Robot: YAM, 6 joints.
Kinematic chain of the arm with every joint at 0, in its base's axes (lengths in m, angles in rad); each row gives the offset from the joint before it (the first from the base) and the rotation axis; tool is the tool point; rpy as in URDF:
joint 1: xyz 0 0 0.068 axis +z
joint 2: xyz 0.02 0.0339 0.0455 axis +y
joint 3: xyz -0.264 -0.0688 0 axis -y
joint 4: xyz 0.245 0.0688 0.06 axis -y
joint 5: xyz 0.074 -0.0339 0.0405 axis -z
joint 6: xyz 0.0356 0 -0.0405 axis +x
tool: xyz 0 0 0 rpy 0 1.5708 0
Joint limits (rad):
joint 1: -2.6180..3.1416
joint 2: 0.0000..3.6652
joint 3: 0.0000..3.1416
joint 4: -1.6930..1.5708
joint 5: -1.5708..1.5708
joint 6: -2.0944..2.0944
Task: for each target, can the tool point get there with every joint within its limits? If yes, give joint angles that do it. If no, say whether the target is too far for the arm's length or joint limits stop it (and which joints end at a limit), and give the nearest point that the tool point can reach.
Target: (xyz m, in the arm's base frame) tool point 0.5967 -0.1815 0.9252
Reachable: no: too far | nearest point 0.3765 -0.1145 0.6157 | short by 0.386 m
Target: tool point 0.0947 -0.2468 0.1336
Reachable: yes | joints -1.1976 1.6278 0.3223 1.0961 0.0504 -1.1520
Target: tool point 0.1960 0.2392 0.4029
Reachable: yes | joints 0.7738 1.5194 1.6113 -0.8267 -1.2792 0.9708
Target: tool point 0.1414 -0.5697 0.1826
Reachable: yes | joints -1.3800 2.6258 2.2734 -0.0137 -1.0437 0.1518
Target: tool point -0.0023 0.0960 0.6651
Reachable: yes | joints 1.5798 1.3064 2.4497 -0.6806 -0.0411 -1.6460
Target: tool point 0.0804 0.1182 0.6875
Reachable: yes | joints 0.7337 1.5528 2.4257 0.5534 -1.2661 0.6043
